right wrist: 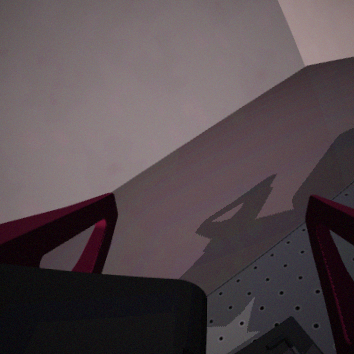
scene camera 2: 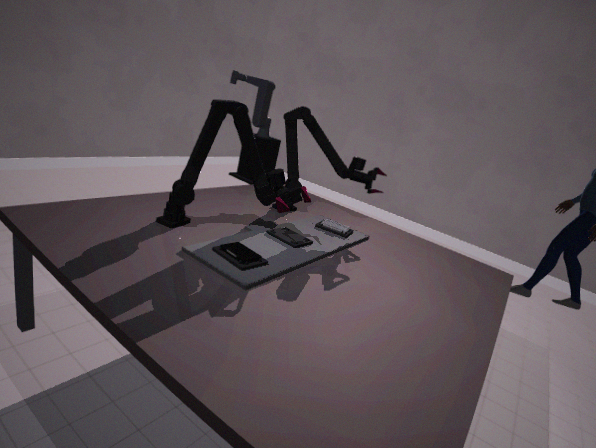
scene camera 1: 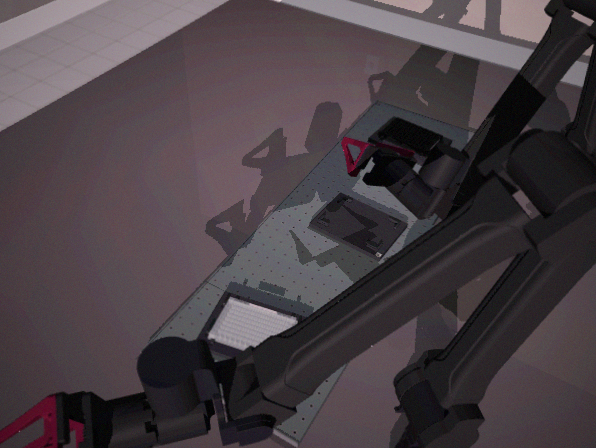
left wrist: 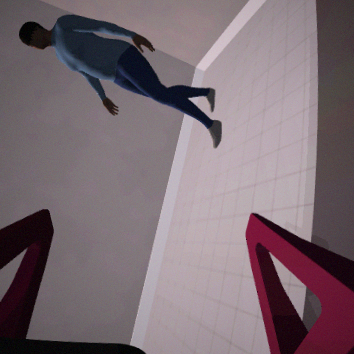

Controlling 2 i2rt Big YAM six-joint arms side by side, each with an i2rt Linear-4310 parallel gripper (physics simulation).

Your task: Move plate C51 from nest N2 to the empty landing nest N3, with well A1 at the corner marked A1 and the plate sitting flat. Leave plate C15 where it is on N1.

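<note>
A white plate [scene camera 1: 250, 322] [scene camera 2: 334, 227] lies in a dark nest near the front in scene camera 1, partly hidden by the left arm. A black plate [scene camera 1: 410, 134] [scene camera 2: 243, 253] lies in the nest at the other end. An empty dark nest [scene camera 1: 350, 220] [scene camera 2: 289, 236] sits between them; its corner shows in the right wrist view. Plate and nest labels, including A1, are unreadable. My left gripper [scene camera 2: 384, 183] [left wrist: 150, 222] is open and empty, out beyond the white plate's end. My right gripper [scene camera 1: 378, 146] [scene camera 2: 295, 201] [right wrist: 208, 205] is open and empty, raised above the board's arm side.
The nests stand on a perforated grey board [scene camera 1: 280, 260] [scene camera 2: 210, 260] on a brown table [scene camera 1: 125, 200] [scene camera 2: 375, 350]. The left arm crosses over the board in scene camera 1. A person [scene camera 2: 570, 250] [left wrist: 95, 47] is beyond the table. Arm shadows fall across the board and table.
</note>
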